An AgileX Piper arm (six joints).
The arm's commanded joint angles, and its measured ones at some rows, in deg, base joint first. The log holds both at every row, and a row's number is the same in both.
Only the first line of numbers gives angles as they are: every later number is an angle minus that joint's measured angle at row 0.
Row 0, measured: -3.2, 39.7, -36.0, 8.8, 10.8, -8.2
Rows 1 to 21, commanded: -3.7, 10.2, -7.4, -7.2, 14.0, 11.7; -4.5, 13.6, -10.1, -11.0, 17.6, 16.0; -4.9, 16.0, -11.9, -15.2, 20.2, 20.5; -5.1, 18.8, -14.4, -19.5, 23.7, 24.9; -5.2, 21.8, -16.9, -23.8, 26.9, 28.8; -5.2, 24.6, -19.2, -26.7, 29.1, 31.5; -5.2, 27.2, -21.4, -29.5, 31.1, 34.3; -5.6, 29.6, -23.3, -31.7, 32.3, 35.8; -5.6, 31.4, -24.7, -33.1, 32.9, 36.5; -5.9, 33.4, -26.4, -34.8, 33.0, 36.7; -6.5, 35.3, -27.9, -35.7, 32.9, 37.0; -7.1, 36.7, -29.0, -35.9, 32.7, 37.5; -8.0, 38.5, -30.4, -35.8, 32.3, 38.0; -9.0, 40.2, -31.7, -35.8, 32.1, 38.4; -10.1, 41.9, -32.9, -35.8, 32.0, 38.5; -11.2, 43.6, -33.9, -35.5, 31.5, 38.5; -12.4, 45.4, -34.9, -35.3, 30.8, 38.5; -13.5, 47.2, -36.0, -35.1, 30.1, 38.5; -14.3, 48.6, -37.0, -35.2, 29.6, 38.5; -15.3, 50.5, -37.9, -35.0, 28.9, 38.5; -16.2, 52.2, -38.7, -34.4, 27.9, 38.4
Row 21, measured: -12.6, 46.5, -35.7, -34.4, 29.8, 38.0
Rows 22 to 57, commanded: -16.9, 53.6, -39.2, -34.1, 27.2, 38.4; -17.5, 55.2, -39.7, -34.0, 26.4, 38.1; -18.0, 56.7, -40.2, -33.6, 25.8, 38.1; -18.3, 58.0, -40.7, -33.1, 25.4, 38.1; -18.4, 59.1, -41.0, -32.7, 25.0, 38.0; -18.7, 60.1, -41.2, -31.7, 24.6, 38.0; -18.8, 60.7, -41.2, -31.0, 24.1, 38.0; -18.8, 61.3, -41.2, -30.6, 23.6, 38.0; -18.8, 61.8, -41.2, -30.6, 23.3, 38.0; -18.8, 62.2, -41.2, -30.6, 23.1, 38.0; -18.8, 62.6, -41.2, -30.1, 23.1, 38.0; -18.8, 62.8, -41.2, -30.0, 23.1, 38.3; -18.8, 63.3, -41.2, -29.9, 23.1, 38.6; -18.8, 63.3, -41.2, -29.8, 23.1, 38.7; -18.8, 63.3, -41.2, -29.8, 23.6, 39.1; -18.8, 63.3, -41.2, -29.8, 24.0, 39.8; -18.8, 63.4, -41.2, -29.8, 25.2, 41.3; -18.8, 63.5, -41.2, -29.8, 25.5, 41.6; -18.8, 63.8, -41.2, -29.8, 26.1, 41.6; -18.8, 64.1, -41.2, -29.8, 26.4, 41.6; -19.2, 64.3, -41.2, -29.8, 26.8, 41.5; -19.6, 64.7, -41.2, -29.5, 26.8, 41.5; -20.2, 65.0, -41.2, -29.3, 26.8, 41.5; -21.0, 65.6, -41.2, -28.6, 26.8, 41.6; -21.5, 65.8, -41.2, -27.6, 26.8, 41.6; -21.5, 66.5, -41.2, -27.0, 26.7, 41.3; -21.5, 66.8, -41.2, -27.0, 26.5, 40.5; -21.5, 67.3, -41.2, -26.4, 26.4, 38.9; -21.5, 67.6, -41.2, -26.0, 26.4, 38.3; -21.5, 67.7, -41.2, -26.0, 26.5, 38.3; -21.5, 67.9, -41.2, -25.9, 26.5, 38.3; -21.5, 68.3, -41.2, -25.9, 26.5, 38.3; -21.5, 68.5, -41.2, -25.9, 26.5, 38.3; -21.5, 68.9, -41.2, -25.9, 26.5, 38.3; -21.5, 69.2, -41.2, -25.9, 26.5, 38.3; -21.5, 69.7, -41.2, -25.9, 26.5, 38.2
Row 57, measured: -21.4, 68.8, -41.1, -25.7, 25.6, 38.8
